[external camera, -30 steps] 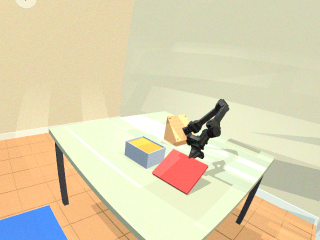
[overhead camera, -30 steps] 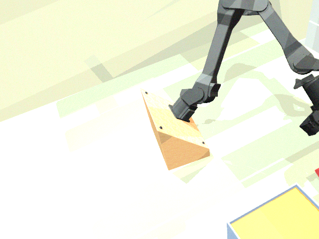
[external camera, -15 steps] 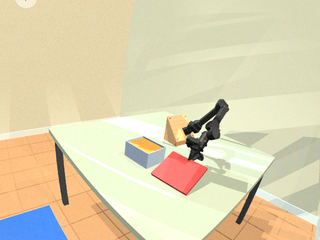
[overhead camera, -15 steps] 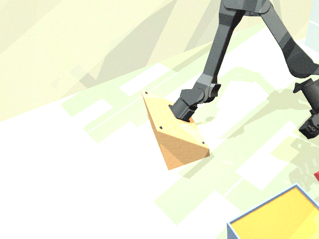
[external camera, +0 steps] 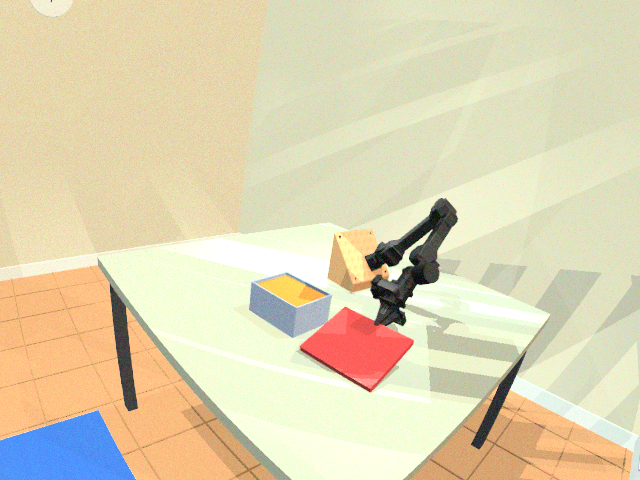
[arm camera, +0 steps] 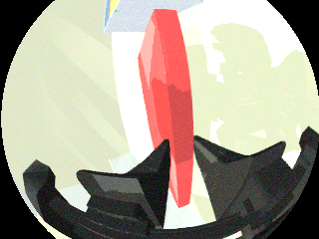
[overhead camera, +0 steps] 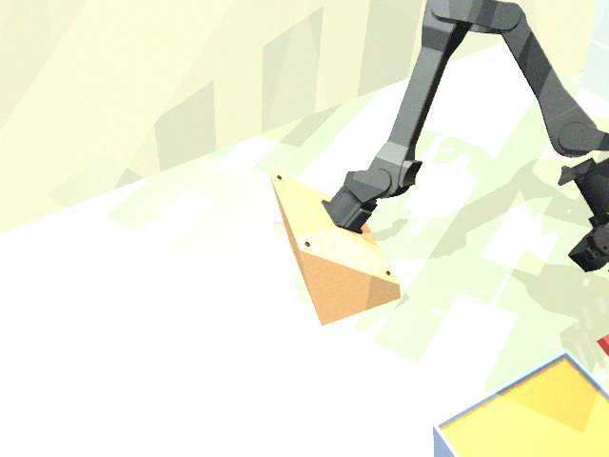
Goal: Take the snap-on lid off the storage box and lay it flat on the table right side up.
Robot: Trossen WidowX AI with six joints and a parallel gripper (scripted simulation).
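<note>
My gripper tip is now 8 cm short of the red lid, 3 cm above it and 1 cm to the right of it. Round my gripper tip: storage box (26 cm to the right, 8 cm ahead, 2 cm below).
</note>
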